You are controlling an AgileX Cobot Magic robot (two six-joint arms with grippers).
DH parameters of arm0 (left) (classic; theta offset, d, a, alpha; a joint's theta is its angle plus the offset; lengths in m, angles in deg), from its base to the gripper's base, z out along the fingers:
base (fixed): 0 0 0 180
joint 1: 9.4 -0.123 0 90
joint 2: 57.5 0 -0.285 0
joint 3: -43.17 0 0.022 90
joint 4: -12.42 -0.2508 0 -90
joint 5: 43.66 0 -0.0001 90
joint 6: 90.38 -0.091 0 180
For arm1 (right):
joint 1: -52.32 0.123 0 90
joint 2: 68.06 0 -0.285 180
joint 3: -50.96 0 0.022 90
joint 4: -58.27 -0.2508 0 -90
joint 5: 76.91 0 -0.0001 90
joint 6: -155.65 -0.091 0 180
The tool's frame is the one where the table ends.
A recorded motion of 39 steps. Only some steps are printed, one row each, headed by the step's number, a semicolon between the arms.
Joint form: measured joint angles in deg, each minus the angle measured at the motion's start. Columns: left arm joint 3, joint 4, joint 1, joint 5, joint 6, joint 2; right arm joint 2, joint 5, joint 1, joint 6, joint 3, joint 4.
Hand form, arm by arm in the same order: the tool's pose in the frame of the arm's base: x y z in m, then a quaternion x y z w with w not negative. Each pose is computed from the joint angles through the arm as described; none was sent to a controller.
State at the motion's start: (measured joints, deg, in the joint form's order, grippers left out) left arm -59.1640 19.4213 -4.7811 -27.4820 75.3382 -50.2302; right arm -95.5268 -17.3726 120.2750 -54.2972 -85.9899 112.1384
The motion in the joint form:
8: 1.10 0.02 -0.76 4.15 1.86 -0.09; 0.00 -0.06 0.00 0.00 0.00 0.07
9: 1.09 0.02 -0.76 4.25 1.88 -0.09; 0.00 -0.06 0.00 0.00 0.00 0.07
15: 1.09 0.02 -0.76 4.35 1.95 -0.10; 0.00 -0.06 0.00 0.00 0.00 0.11
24: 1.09 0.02 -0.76 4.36 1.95 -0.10; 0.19 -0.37 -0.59 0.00 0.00 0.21
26: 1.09 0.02 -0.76 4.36 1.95 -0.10; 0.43 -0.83 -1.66 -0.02 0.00 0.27
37: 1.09 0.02 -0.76 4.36 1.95 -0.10; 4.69 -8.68 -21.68 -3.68 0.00 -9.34
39: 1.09 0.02 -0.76 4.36 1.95 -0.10; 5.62 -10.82 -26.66 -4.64 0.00 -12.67
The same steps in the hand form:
8: 0.0528 -0.0074 0.1729 0.08023 0.79522 -0.00662 0.60095; 0.0720 0.0087 0.3307 -0.30427 0.74950 -0.01235 0.58781
9: 0.0527 -0.0075 0.1728 0.08021 0.79569 -0.00680 0.60033; 0.0720 0.0087 0.3307 -0.30427 0.74950 -0.01235 0.58781
15: 0.0527 -0.0075 0.1727 0.07984 0.79620 -0.00725 0.59970; 0.0720 0.0087 0.3307 -0.30425 0.74935 -0.01261 0.58800
24: 0.0527 -0.0075 0.1727 0.07985 0.79625 -0.00726 0.59963; 0.0718 0.0077 0.3312 -0.30026 0.74883 -0.01360 0.59069
26: 0.0527 -0.0075 0.1727 0.07985 0.79625 -0.00726 0.59963; 0.0715 0.0061 0.3319 -0.29320 0.74894 -0.01568 0.59403
37: 0.0527 -0.0075 0.1727 0.07985 0.79625 -0.00726 0.59963; 0.0565 -0.0126 0.3337 -0.13582 0.77751 0.02392 0.61356
39: 0.0527 -0.0075 0.1727 0.07985 0.79625 -0.00726 0.59963; 0.0518 -0.0145 0.3342 -0.09525 0.77909 0.04038 0.61832

